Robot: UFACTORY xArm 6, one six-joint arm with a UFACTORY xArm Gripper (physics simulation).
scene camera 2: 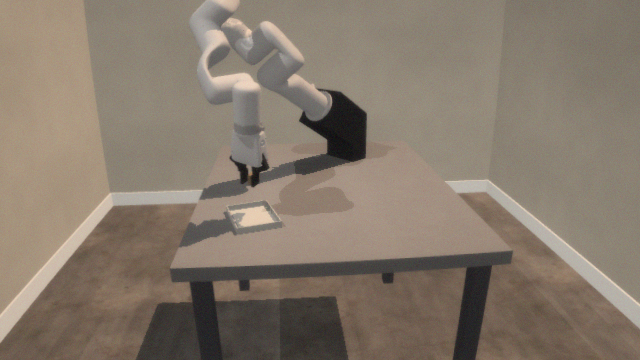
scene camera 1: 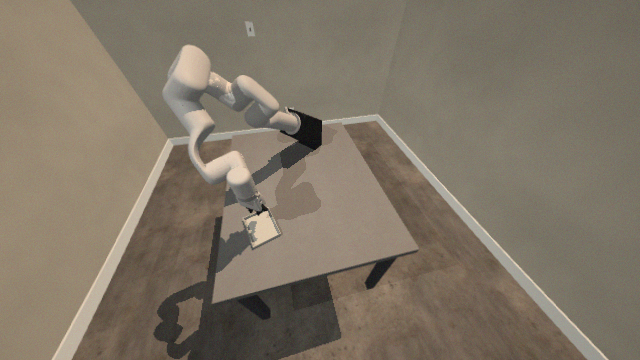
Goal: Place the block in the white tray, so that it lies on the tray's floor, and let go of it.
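Seen in the pictures: gripper, fingertip midpoint: (scene camera 2: 249, 183) (scene camera 1: 256, 211); arm's base, link origin: (scene camera 2: 319, 106) (scene camera 1: 292, 123).
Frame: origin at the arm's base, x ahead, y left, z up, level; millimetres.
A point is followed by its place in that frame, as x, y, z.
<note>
The white tray (scene camera 1: 267, 241) @(534, -339, -226) (scene camera 2: 259, 229) @(533, -339, -232) lies on the left part of the table, with part of the arm's shadow on its floor. My gripper (scene camera 1: 258, 211) @(422, -343, -133) (scene camera 2: 250, 181) @(422, -343, -133) points down and is shut on the block, held up in the air. In scene camera 1 the fingers overlap the tray's far edge; in scene camera 2 they show above and behind the tray in the picture. A sliver of the orange-brown block (scene camera 2: 251, 175) shows between the dark fingers in scene camera 2. The fingers hide most of it, and I cannot make it out in scene camera 1.
The grey table (scene camera 1: 340, 215) @(553, 34, -237) (scene camera 2: 390, 220) @(581, 41, -237) stands on dark legs. The black arm mount (scene camera 1: 311, 131) @(25, 113, -68) (scene camera 2: 347, 127) @(27, 109, -85) stands at its far edge. The white arm (scene camera 1: 192, 70) @(253, -364, 400) (scene camera 2: 247, 102) @(514, -349, 123) arches from it to the left. The table's left edge is close beside the tray.
</note>
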